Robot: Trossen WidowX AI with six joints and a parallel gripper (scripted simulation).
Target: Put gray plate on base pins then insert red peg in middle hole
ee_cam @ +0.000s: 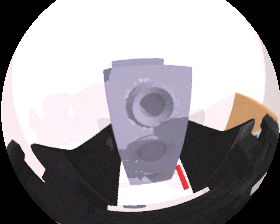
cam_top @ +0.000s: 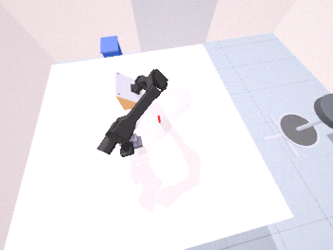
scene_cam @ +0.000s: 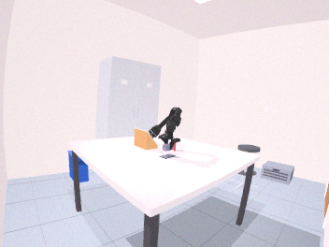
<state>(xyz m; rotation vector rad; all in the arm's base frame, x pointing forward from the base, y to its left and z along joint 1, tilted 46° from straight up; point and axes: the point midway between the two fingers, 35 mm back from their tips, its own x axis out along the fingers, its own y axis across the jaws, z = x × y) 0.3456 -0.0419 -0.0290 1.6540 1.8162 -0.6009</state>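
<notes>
My gripper tip is 180 mm to the right of the red peg, 120 mm past it and 20 mm above it. Round my gripper tip: gray plate: 30 mm above.
</notes>
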